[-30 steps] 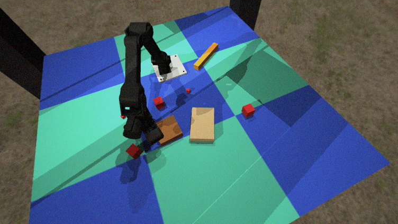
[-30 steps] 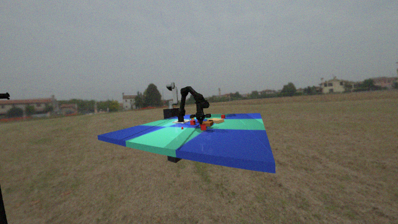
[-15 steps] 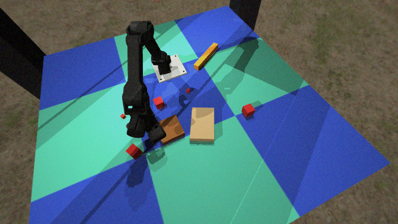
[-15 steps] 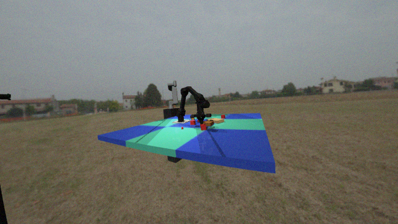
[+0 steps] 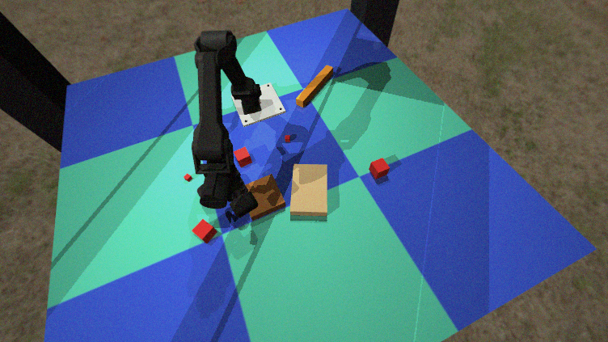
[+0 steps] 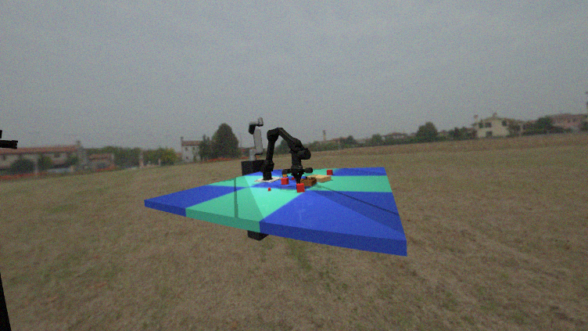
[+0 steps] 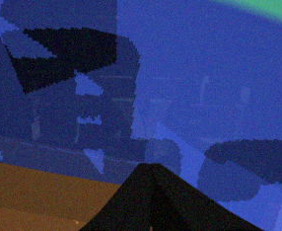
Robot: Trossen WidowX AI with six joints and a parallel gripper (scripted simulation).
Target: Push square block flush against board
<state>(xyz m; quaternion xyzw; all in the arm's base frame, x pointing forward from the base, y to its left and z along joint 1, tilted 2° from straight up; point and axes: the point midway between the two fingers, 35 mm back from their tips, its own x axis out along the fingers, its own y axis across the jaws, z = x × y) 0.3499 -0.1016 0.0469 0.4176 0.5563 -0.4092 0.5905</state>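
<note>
Now: the brown square block 2 cm ahead of my gripper tip and 7 cm to the left of it. From my gripper tip the other things lie so: tan board (4 cm ahead, 21 cm to the left); then orange bar (38 cm behind, 36 cm to the left, 1 cm above).
</note>
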